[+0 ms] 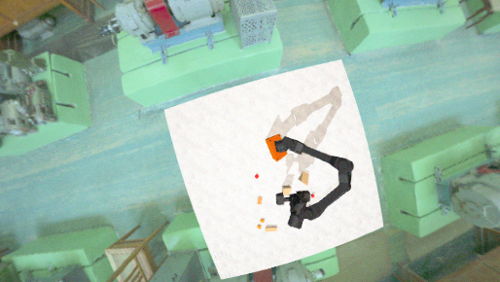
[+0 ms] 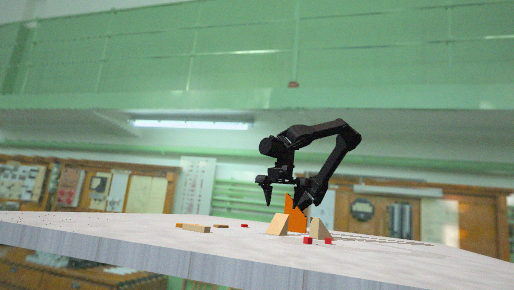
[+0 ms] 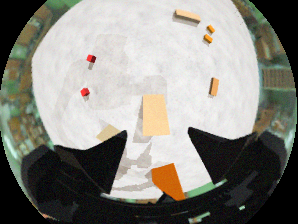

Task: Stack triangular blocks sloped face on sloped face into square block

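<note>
My gripper tip is 70 mm above the tan triangular block.
</note>
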